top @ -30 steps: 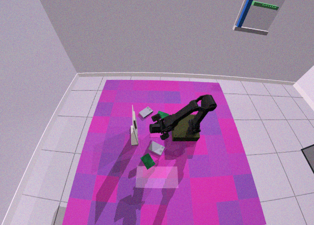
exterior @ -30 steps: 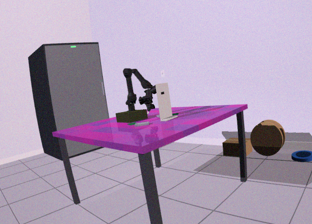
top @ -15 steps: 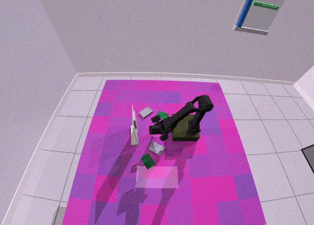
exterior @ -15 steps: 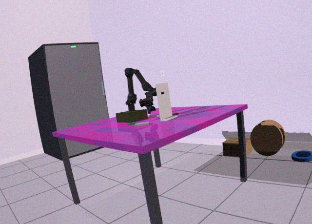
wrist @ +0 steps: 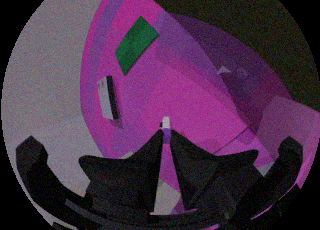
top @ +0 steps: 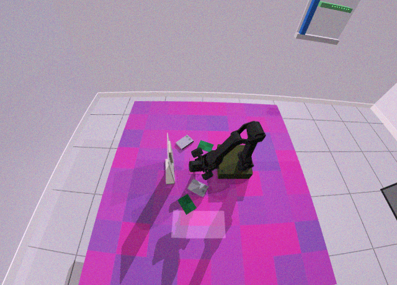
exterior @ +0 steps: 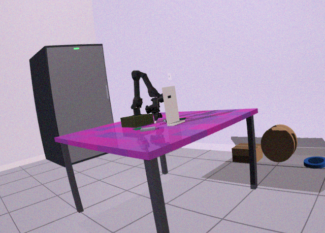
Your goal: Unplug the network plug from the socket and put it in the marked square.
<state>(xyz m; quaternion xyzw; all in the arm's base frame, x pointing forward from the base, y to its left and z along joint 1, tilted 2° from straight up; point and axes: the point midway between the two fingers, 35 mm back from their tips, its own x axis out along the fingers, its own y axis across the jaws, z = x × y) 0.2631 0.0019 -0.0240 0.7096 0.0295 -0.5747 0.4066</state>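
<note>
The marked square is 10 mm behind my gripper tip and 30 mm below it. From my gripper tip the other things lie so: green card (30 mm ahead, 250 mm to the left, 30 mm below); then upright white panel (150 mm ahead, 60 mm to the left, 100 mm above); then pale network plug (10 mm to the right).
</note>
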